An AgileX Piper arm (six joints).
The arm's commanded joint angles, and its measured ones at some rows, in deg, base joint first. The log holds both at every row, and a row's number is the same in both.
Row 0, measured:
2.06, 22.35, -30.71, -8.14, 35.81, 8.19
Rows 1 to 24, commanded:
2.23, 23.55, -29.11, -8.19, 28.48, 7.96
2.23, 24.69, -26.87, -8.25, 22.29, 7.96
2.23, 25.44, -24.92, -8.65, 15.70, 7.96
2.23, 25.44, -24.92, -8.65, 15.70, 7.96
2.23, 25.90, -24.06, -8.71, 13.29, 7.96
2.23, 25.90, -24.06, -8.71, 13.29, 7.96
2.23, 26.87, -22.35, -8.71, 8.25, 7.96
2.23, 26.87, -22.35, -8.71, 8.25, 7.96
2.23, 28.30, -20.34, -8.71, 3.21, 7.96
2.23, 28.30, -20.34, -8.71, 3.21, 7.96
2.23, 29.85, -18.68, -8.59, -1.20, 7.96
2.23, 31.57, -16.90, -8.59, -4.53, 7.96
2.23, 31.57, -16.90, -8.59, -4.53, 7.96
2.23, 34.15, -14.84, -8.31, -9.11, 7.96
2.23, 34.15, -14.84, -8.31, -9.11, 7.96
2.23, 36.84, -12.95, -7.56, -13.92, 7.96
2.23, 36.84, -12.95, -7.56, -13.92, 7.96
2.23, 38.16, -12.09, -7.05, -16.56, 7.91
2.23, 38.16, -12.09, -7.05, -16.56, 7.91
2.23, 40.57, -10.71, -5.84, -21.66, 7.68
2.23, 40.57, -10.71, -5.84, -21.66, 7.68
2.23, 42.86, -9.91, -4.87, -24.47, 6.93
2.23, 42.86, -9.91, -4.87, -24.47, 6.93
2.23, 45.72, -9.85, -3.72, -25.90, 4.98
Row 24, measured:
2.06, 42.80, -10.26, -5.16, -21.77, 7.28
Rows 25 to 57, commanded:
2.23, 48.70, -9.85, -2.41, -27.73, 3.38
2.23, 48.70, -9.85, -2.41, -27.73, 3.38
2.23, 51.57, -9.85, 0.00, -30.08, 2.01
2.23, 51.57, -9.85, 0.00, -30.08, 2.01
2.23, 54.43, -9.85, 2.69, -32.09, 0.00
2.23, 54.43, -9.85, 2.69, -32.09, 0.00
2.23, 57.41, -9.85, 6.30, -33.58, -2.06
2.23, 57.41, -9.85, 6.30, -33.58, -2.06
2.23, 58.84, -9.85, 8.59, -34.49, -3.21
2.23, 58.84, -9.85, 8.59, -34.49, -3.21
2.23, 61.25, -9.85, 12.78, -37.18, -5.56
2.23, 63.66, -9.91, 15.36, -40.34, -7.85
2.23, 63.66, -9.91, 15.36, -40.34, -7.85
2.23, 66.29, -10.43, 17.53, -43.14, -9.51
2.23, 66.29, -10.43, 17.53, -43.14, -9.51
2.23, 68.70, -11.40, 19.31, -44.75, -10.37
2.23, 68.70, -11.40, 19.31, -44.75, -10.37
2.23, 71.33, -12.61, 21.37, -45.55, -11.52
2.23, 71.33, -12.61, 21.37, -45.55, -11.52
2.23, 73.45, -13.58, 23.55, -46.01, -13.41
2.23, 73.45, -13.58, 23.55, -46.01, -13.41
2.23, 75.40, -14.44, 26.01, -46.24, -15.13
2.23, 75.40, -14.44, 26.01, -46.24, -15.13
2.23, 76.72, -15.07, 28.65, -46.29, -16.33
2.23, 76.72, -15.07, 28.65, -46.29, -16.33
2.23, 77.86, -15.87, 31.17, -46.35, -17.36
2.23, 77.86, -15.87, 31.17, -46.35, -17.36
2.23, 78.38, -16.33, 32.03, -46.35, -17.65
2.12, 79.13, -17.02, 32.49, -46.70, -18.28
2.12, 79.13, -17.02, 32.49, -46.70, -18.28
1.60, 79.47, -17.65, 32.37, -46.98, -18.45
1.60, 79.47, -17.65, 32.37, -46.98, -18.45
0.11, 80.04, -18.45, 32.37, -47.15, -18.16
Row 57, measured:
1.60, 79.64, -17.19, 31.97, -45.66, -17.70
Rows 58 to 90, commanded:
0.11, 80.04, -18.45, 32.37, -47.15, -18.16
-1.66, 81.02, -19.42, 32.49, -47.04, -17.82
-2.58, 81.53, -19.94, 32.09, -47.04, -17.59
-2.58, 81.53, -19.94, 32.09, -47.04, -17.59
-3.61, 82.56, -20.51, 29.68, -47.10, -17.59
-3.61, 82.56, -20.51, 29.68, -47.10, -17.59
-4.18, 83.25, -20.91, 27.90, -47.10, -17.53
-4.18, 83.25, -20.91, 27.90, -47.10, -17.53
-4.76, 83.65, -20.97, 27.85, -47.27, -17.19
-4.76, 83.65, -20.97, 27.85, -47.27, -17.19
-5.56, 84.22, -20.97, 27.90, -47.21, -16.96
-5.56, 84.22, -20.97, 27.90, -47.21, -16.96
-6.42, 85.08, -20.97, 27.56, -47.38, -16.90
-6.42, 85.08, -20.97, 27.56, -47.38, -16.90
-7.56, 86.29, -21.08, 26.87, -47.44, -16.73
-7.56, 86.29, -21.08, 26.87, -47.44, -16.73
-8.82, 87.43, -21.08, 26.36, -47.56, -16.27
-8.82, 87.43, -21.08, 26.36, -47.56, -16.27
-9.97, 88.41, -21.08, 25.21, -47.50, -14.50
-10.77, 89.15, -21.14, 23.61, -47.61, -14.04
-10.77, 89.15, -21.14, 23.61, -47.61, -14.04
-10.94, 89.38, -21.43, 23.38, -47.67, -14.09
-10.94, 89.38, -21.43, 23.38, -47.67, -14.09
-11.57, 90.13, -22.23, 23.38, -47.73, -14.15
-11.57, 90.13, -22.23, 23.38, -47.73, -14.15
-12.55, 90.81, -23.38, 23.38, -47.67, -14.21
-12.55, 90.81, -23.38, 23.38, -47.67, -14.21
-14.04, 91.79, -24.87, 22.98, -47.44, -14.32
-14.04, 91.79, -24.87, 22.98, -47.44, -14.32
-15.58, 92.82, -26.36, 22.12, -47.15, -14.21
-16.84, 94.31, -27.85, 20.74, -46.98, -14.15
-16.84, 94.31, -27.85, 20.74, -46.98, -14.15
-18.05, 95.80, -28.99, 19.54, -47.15, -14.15
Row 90, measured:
-16.56, 94.31, -27.10, 21.60, -46.87, -14.32
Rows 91 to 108, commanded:
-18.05, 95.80, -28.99, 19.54, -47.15, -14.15
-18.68, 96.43, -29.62, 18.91, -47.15, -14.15
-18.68, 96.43, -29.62, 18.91, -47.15, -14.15
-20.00, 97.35, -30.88, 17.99, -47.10, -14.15
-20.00, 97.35, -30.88, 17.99, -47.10, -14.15
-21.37, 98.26, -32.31, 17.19, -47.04, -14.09
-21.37, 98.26, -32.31, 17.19, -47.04, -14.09
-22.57, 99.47, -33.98, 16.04, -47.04, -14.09
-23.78, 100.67, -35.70, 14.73, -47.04, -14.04
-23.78, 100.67, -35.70, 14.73, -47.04, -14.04
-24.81, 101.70, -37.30, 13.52, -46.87, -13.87
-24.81, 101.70, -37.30, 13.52, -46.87, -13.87
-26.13, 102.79, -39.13, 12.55, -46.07, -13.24
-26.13, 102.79, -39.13, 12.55, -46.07, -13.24
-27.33, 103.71, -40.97, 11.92, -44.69, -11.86
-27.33, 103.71, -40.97, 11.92, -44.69, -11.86
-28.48, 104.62, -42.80, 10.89, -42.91, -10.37
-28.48, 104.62, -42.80, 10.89, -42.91, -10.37
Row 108, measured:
-26.99, 103.71, -40.22, 12.72, -44.98, -12.26
